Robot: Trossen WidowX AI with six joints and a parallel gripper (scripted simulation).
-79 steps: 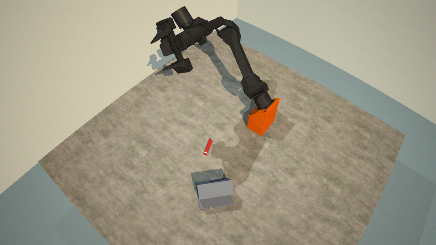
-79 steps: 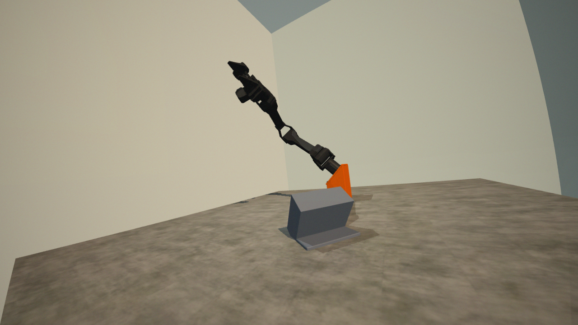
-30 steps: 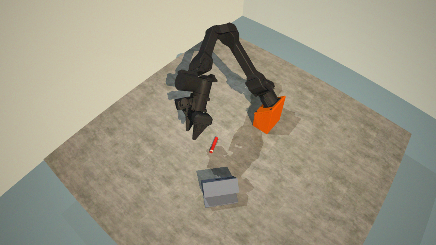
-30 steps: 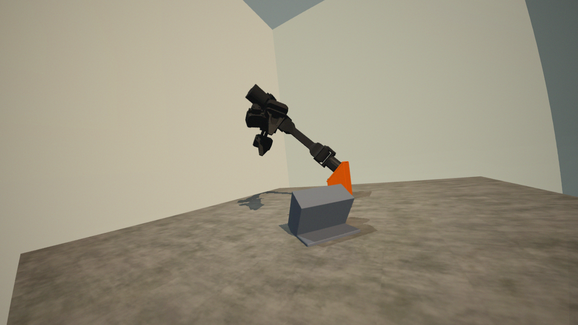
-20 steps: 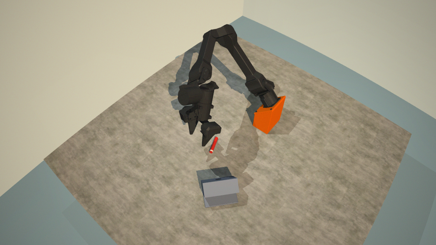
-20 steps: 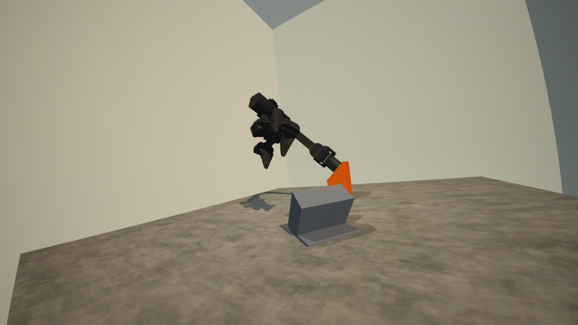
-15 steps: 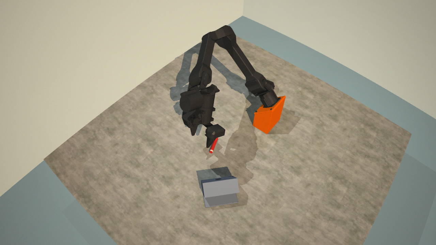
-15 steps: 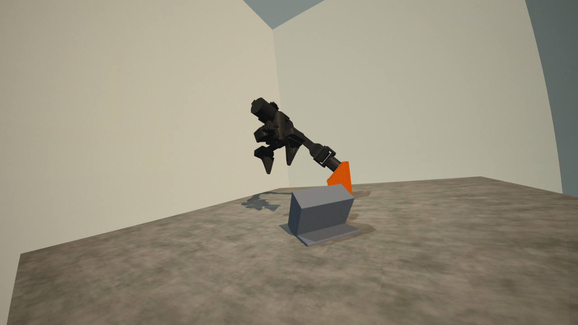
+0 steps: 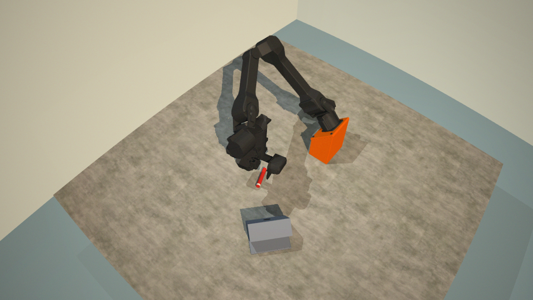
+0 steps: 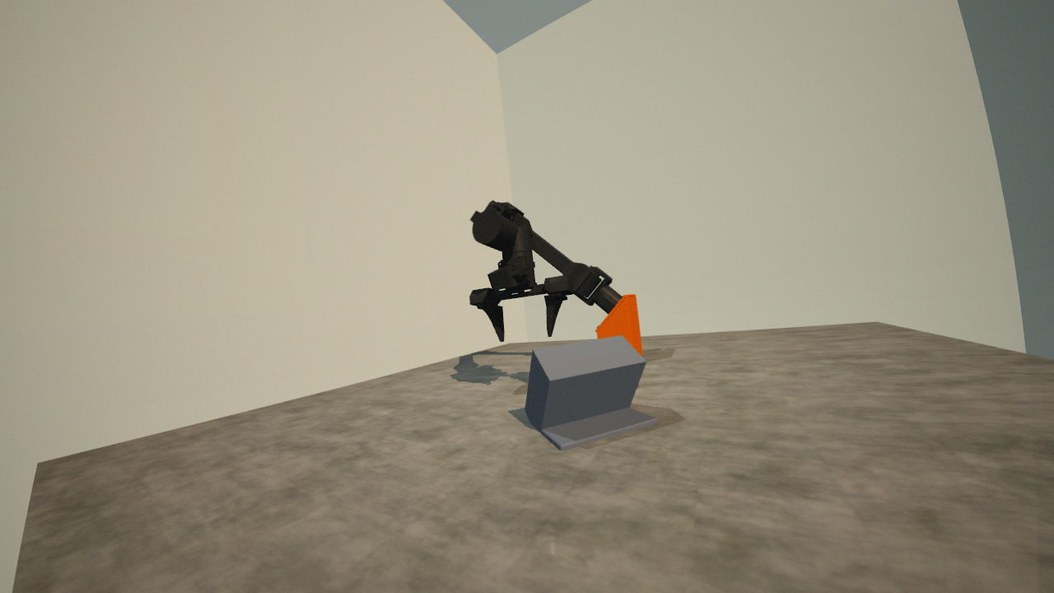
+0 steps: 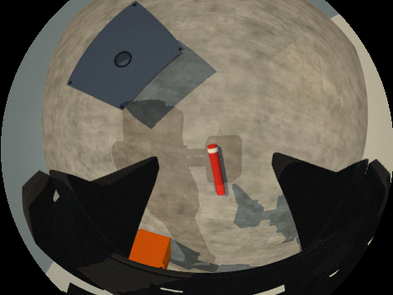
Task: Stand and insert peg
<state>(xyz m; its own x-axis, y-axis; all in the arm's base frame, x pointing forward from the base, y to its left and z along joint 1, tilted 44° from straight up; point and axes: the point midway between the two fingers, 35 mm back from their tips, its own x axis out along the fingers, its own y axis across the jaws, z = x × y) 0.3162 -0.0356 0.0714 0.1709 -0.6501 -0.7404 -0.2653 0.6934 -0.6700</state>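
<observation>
The red peg lies 3 cm behind my gripper tip, 1 cm to the right of it and 9 cm below it. Round my gripper tip: grey sloped panel: 10 cm ahead, 15 cm to the left, 6 cm below; then grey foot plate: 11 cm ahead, 17 cm to the left, 10 cm below.
</observation>
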